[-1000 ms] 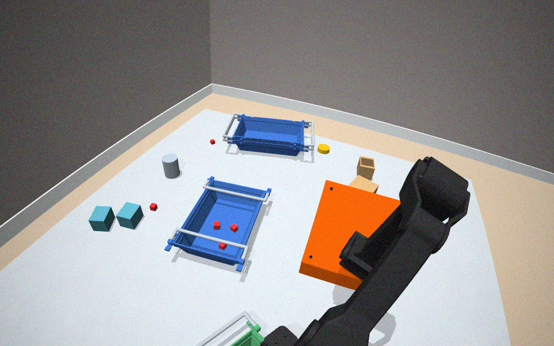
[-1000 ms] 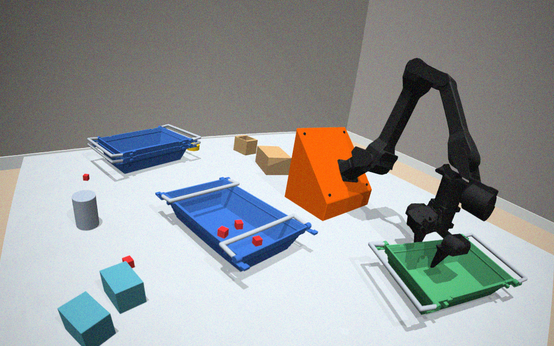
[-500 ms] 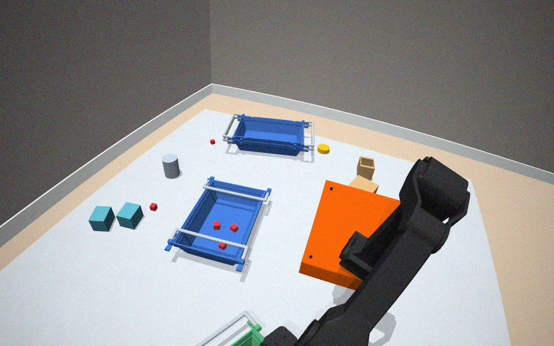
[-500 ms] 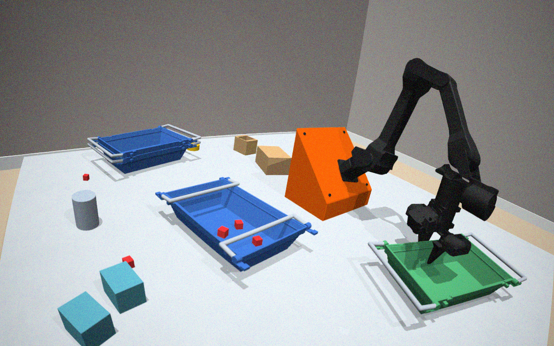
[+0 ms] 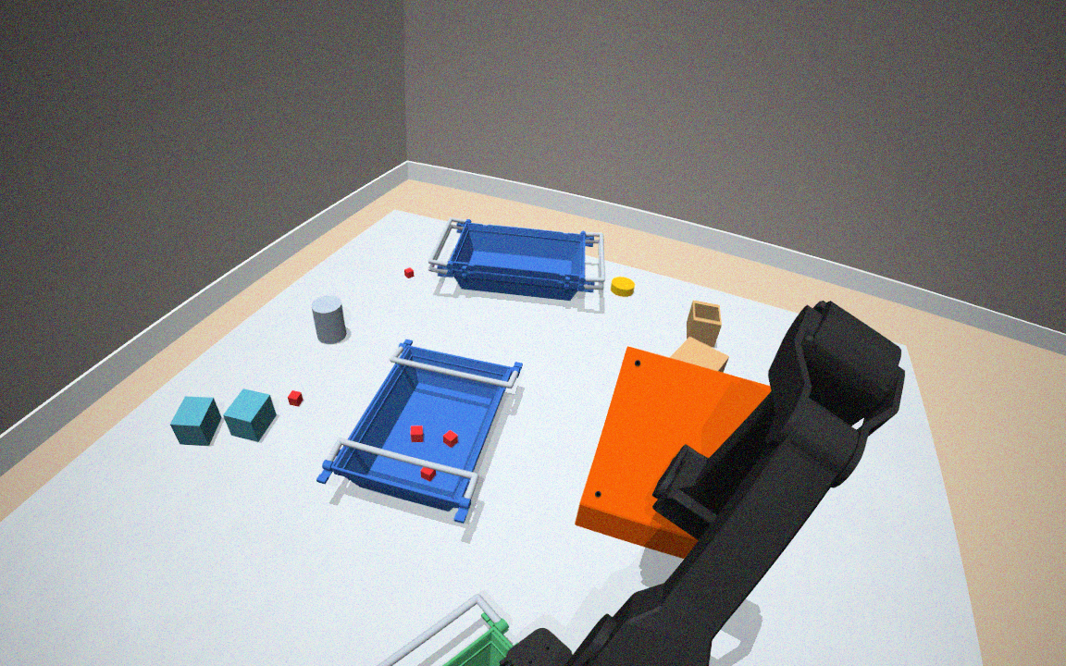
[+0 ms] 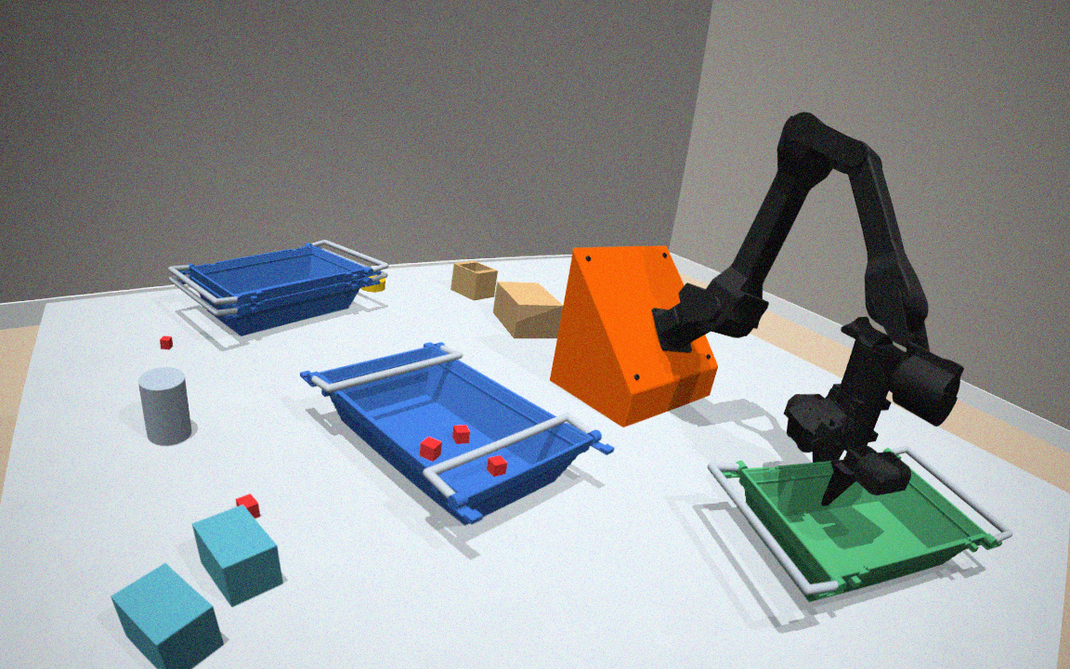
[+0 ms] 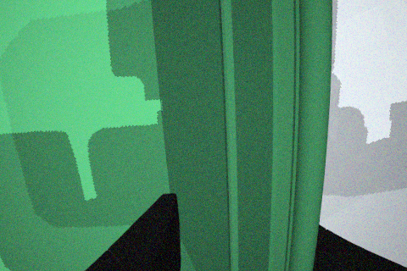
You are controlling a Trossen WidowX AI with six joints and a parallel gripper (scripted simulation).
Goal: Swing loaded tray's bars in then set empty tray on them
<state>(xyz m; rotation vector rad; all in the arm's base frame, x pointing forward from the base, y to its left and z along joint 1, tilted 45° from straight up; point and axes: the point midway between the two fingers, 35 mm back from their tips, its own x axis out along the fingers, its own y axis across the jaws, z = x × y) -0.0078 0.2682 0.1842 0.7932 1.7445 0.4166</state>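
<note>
My gripper tip is now 20 mm short of the green tray, 70 mm to the right of it and 30 mm below it. Also, from my gripper tip: brown box 90 mm ahead, 770 mm to the right; grey cylinder 670 mm ahead, 370 mm to the right, 20 mm above; yellow disc 280 mm ahead, 830 mm to the right.
</note>
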